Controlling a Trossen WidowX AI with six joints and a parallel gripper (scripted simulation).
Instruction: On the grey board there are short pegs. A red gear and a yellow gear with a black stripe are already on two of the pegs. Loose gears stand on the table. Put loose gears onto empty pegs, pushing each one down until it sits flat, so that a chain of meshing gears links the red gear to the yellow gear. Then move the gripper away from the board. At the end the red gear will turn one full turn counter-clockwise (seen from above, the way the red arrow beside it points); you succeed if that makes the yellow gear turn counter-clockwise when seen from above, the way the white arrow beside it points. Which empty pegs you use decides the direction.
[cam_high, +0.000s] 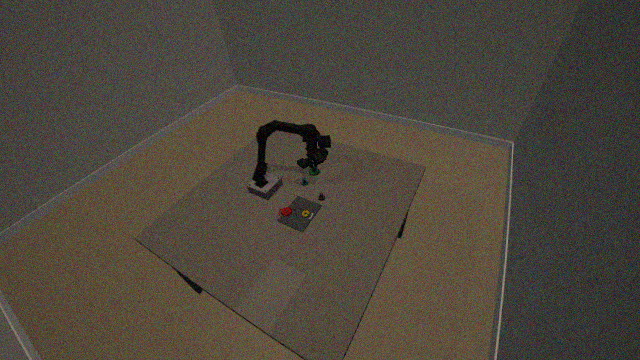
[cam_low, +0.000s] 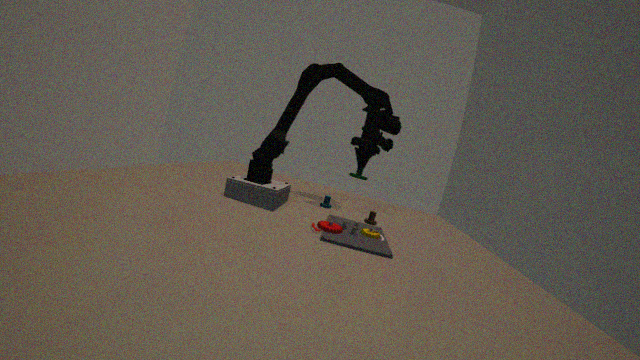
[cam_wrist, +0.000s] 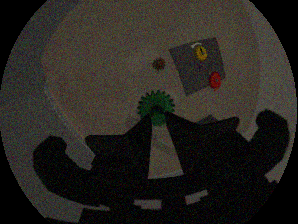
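The yellow gear is 210 mm to the right of my gripper tip, 140 mm below it and 80 mm ahead of it. Also, from my gripper tip: brown gear (140 mm below, 80 mm ahead, 50 mm to the right); then green gear (10 mm below); then teal gear (140 mm below, 90 mm behind, 10 mm to the right).
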